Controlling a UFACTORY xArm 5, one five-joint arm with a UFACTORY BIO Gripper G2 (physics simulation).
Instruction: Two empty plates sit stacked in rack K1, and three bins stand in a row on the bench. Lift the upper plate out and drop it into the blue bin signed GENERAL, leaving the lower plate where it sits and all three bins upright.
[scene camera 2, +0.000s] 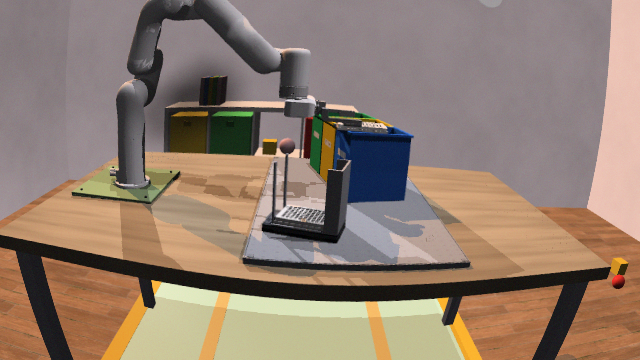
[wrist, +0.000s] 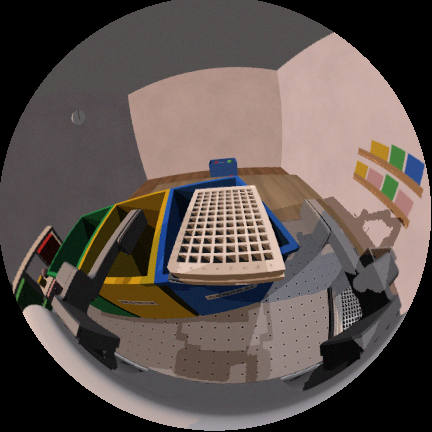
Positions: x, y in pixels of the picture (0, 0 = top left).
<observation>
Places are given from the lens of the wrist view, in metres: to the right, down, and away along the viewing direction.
my gripper (wrist: 220, 210): 0.01, 0.00, 0.11
blue bin (wrist: 205, 299): -0.01, 0.11, 0.14
yellow bin (wrist: 129, 283): -0.07, 0.06, 0.09
green bin (wrist: 74, 245): -0.31, 0.07, 0.17
pale gridded plate (wrist: 225, 238): 0.01, 0.02, 0.10
The marked spots on the yellow bin and the green bin are 0.25 m apart.
</observation>
